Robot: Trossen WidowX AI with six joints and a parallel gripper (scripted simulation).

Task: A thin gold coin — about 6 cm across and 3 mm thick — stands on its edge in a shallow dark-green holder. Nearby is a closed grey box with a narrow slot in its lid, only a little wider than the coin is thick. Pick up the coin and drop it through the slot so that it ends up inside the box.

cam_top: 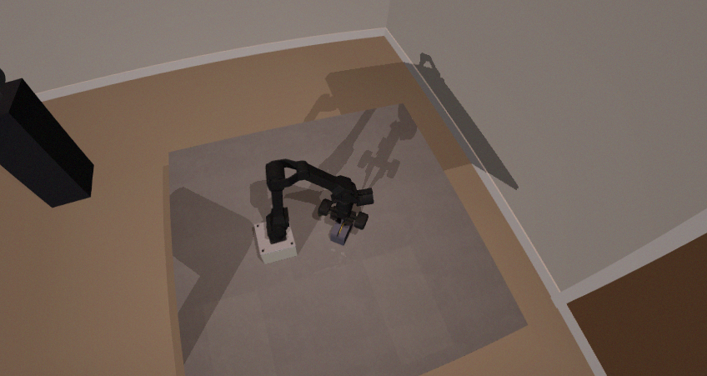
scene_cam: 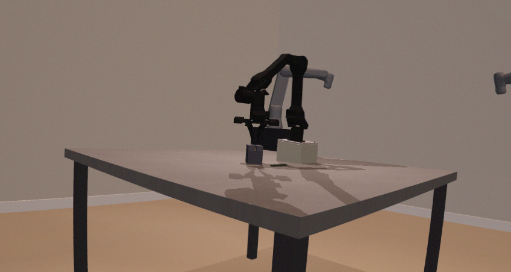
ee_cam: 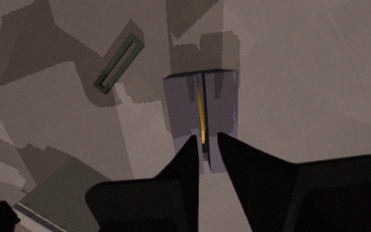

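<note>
Now: the gold coin 5 cm below my gripper tip.
</note>
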